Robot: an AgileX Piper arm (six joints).
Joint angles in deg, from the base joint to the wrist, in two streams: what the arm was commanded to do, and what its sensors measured. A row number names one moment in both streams.
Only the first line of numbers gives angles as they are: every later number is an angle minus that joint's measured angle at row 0.
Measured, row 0: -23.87, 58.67, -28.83, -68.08, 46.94, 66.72
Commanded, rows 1 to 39: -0.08, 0.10, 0.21, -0.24, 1.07, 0.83; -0.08, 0.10, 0.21, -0.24, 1.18, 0.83; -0.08, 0.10, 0.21, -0.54, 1.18, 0.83; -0.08, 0.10, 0.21, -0.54, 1.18, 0.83; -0.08, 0.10, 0.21, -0.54, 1.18, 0.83; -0.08, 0.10, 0.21, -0.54, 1.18, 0.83; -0.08, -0.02, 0.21, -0.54, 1.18, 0.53; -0.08, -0.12, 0.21, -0.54, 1.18, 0.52; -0.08, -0.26, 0.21, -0.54, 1.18, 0.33; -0.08, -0.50, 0.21, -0.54, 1.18, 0.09; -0.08, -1.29, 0.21, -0.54, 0.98, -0.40; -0.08, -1.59, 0.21, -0.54, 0.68, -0.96; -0.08, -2.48, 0.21, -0.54, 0.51, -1.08; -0.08, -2.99, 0.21, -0.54, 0.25, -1.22; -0.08, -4.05, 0.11, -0.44, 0.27, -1.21; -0.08, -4.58, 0.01, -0.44, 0.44, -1.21; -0.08, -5.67, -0.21, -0.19, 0.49, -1.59; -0.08, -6.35, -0.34, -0.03, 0.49, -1.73; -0.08, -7.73, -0.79, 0.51, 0.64, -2.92; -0.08, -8.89, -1.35, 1.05, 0.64, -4.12; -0.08, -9.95, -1.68, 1.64, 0.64, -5.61; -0.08, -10.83, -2.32, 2.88, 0.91, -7.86; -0.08, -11.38, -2.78, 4.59, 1.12, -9.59; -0.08, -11.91, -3.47, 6.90, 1.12, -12.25; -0.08, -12.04, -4.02, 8.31, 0.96, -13.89; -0.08, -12.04, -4.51, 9.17, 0.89, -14.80; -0.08, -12.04, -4.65, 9.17, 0.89, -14.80; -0.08, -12.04, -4.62, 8.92, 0.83, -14.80; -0.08, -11.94, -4.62, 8.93, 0.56, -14.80; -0.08, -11.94, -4.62, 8.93, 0.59, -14.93; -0.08, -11.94, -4.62, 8.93, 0.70, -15.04; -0.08, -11.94, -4.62, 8.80, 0.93, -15.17; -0.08, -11.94, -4.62, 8.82, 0.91, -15.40; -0.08, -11.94, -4.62, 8.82, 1.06, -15.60; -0.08, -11.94, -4.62, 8.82, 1.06, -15.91; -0.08, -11.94, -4.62, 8.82, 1.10, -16.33; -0.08, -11.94, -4.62, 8.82, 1.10, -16.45; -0.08, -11.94, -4.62, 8.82, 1.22, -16.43; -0.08, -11.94, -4.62, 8.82, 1.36, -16.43
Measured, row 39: 0.00, -11.69, -4.18, 9.03, 0.69, -15.72
